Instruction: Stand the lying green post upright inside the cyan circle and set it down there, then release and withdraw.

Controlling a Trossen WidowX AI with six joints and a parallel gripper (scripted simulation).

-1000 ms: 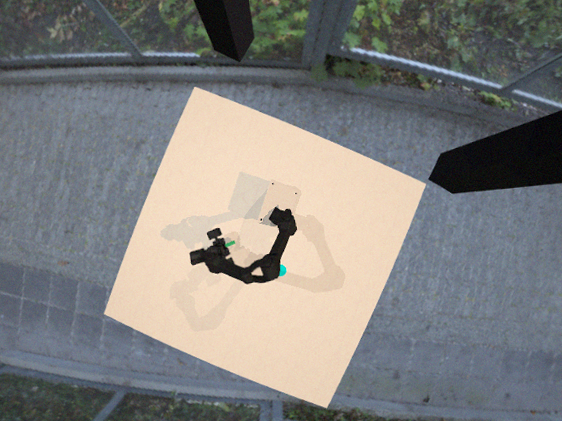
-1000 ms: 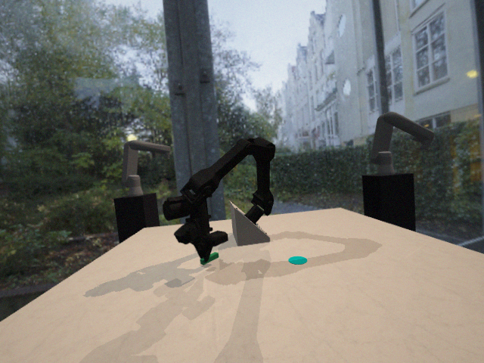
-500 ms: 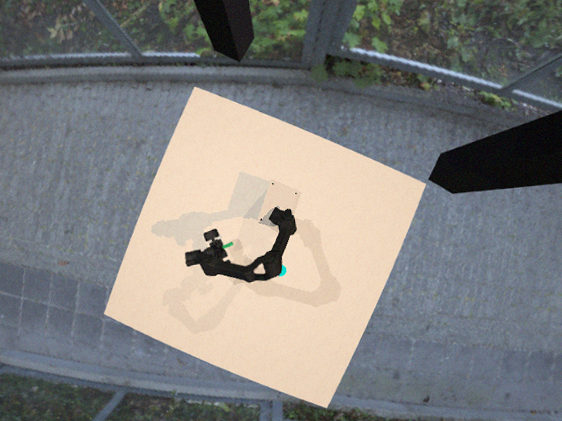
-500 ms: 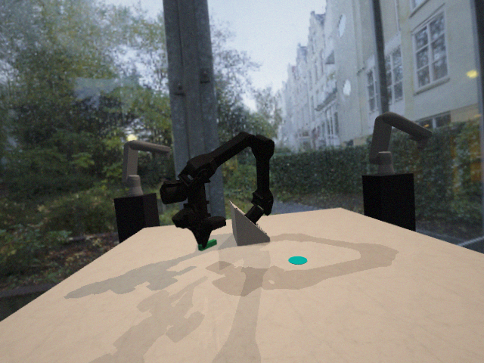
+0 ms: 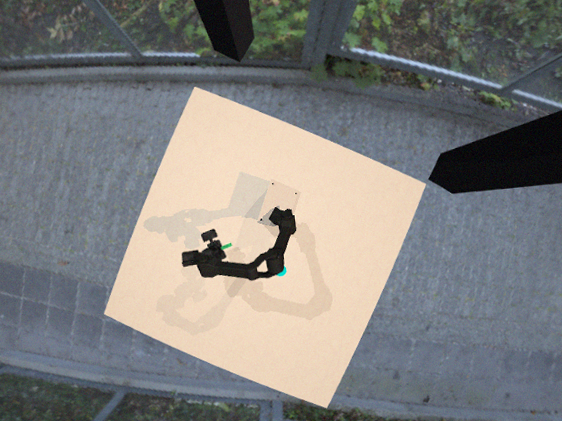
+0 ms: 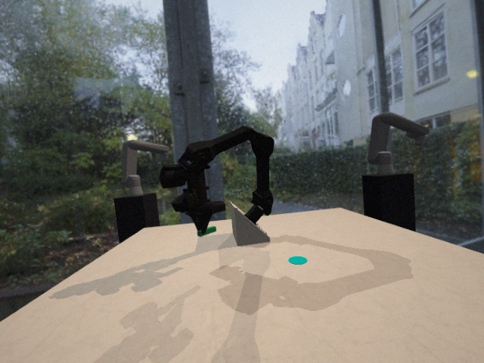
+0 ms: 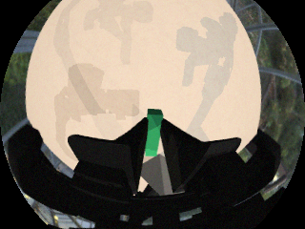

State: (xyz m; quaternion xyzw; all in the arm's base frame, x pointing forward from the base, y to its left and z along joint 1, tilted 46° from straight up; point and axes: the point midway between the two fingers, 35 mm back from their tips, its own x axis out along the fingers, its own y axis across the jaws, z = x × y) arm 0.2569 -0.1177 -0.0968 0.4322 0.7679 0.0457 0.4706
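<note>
Now: the cyan circle 20 mm behind my gripper tip, 300 mm to the left of it and 120 mm below it. The rest, counted from my gripper tip: green post: 20 mm behind, 10 mm to the left.
</note>
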